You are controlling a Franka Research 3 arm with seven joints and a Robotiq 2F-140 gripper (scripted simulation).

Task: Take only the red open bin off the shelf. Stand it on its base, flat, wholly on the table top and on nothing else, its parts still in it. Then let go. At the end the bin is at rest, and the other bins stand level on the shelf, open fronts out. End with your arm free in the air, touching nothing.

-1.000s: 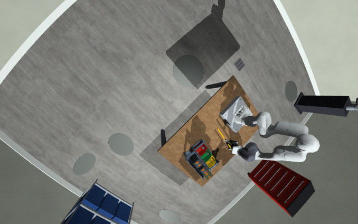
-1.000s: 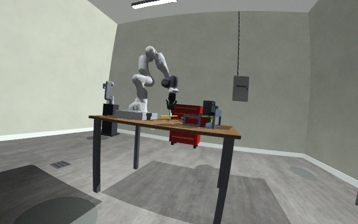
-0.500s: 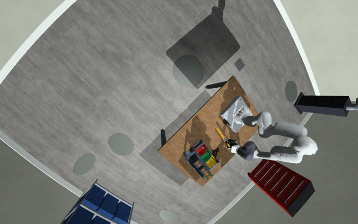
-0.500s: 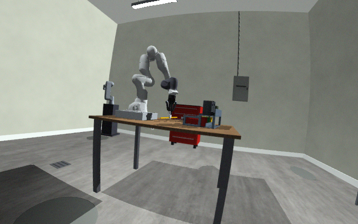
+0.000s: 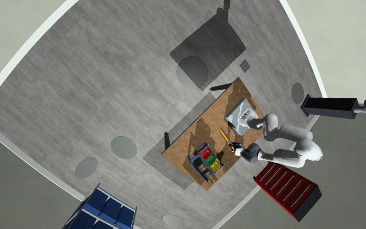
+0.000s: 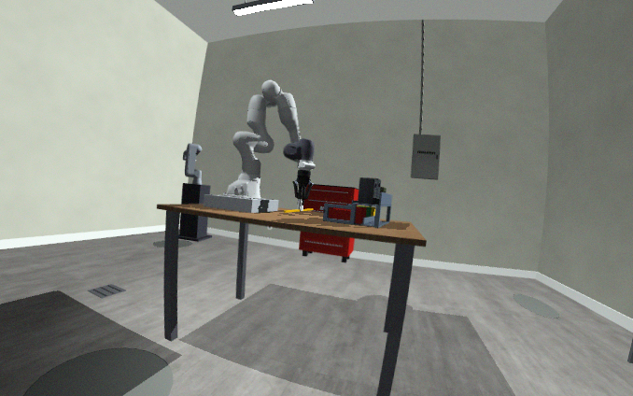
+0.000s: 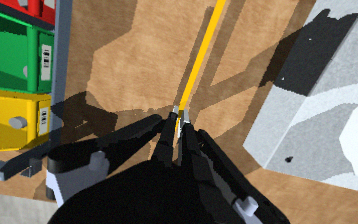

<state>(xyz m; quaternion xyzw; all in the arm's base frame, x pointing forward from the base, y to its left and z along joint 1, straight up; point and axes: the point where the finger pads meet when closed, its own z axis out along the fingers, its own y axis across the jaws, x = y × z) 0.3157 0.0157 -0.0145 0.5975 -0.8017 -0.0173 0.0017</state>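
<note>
My gripper is now 27 cm short of the red open bin, 21 cm to the left of it and 1 cm above it. Round my hand: yellow bin (34 cm ahead, 1 cm below); green bin (30 cm ahead, 10 cm to the right, 1 cm below); yellow strip (3 cm below).
</note>
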